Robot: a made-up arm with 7 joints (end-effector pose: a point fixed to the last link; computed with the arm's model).
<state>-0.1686 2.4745 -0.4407 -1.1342 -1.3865 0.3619 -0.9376</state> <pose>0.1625 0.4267 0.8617 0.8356 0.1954 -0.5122 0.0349</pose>
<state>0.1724 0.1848 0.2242 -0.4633 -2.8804 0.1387 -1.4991</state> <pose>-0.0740 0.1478 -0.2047 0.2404 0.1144 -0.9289 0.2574</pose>
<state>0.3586 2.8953 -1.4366 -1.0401 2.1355 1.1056 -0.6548</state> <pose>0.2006 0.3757 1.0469 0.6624 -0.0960 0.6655 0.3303</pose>
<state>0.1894 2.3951 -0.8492 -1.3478 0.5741 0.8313 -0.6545</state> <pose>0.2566 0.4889 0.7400 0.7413 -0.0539 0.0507 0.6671</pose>
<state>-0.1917 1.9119 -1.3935 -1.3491 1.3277 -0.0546 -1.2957</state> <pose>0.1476 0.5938 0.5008 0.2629 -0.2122 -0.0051 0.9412</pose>
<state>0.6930 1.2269 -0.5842 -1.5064 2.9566 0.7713 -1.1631</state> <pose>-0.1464 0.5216 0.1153 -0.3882 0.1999 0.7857 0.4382</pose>
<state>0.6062 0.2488 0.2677 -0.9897 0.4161 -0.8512 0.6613</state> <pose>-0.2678 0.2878 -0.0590 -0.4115 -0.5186 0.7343 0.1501</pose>
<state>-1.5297 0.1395 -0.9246 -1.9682 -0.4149 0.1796 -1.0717</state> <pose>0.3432 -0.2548 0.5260 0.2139 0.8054 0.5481 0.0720</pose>
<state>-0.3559 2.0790 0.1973 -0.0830 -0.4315 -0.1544 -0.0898</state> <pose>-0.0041 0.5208 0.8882 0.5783 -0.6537 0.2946 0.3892</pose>
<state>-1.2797 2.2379 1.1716 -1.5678 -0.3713 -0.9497 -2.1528</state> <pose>-0.3416 0.3294 0.7510 -0.7749 -0.0318 -0.0360 0.6303</pose>
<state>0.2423 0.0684 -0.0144 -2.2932 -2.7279 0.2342 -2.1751</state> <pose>0.1309 0.0596 0.0214 -0.8967 -0.1492 0.4161 0.0214</pose>
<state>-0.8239 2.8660 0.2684 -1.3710 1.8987 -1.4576 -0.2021</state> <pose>-0.2754 0.1152 1.0249 0.4525 0.6242 0.6221 0.1363</pose>
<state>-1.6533 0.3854 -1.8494 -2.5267 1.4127 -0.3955 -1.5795</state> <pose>0.3808 -0.1861 0.4465 -0.6784 -0.1304 -0.6419 0.3327</pose>
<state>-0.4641 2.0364 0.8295 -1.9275 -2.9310 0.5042 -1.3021</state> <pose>0.0438 0.3211 0.9386 -0.6914 -0.3937 -0.2302 0.5604</pose>
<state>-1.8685 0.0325 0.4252 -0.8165 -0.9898 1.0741 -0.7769</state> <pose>0.5522 -0.1975 0.8138 0.0499 -0.7482 0.2354 0.6182</pose>
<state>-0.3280 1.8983 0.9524 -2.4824 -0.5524 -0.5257 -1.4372</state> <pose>-0.0009 0.2777 0.7288 -0.5319 0.3399 0.5981 0.4937</pose>
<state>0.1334 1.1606 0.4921 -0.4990 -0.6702 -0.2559 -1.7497</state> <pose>0.0571 0.6181 0.2939 0.6124 -0.1046 -0.3513 0.7004</pose>
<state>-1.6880 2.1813 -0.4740 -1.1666 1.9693 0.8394 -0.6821</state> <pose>-0.1515 0.5442 0.8856 -0.4159 -0.7578 0.2797 0.4178</pose>
